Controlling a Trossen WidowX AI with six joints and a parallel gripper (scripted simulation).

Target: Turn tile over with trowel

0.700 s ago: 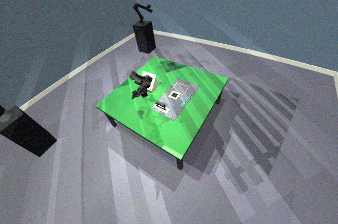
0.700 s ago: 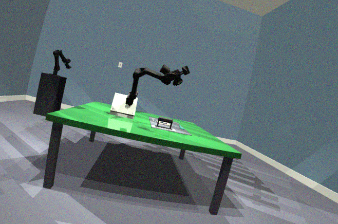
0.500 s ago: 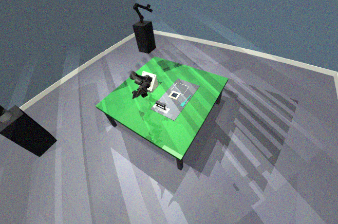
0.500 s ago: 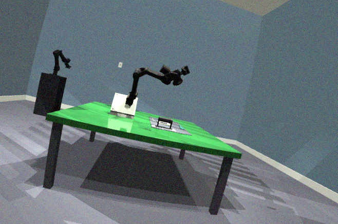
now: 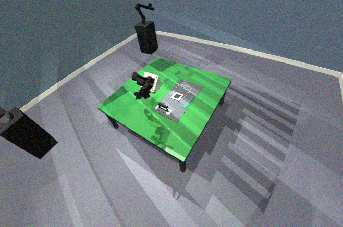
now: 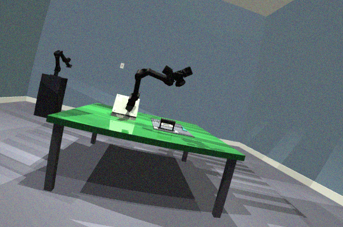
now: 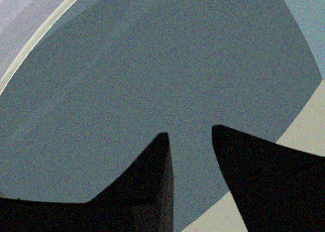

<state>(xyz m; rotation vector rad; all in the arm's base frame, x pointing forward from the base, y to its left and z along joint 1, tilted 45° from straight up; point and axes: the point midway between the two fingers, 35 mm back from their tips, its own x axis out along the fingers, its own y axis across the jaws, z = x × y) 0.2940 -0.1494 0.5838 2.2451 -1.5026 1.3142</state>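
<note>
The small trowel is 290 mm to the left of my gripper tip and 410 mm below it. Also, from my gripper tip: grey mat 100 mm ahead, 530 mm to the left, 460 mm below; then thin teal strip 240 mm ahead, 500 mm to the left, 440 mm below; then tile 70 mm ahead, 540 mm to the left, 440 mm below.
</note>
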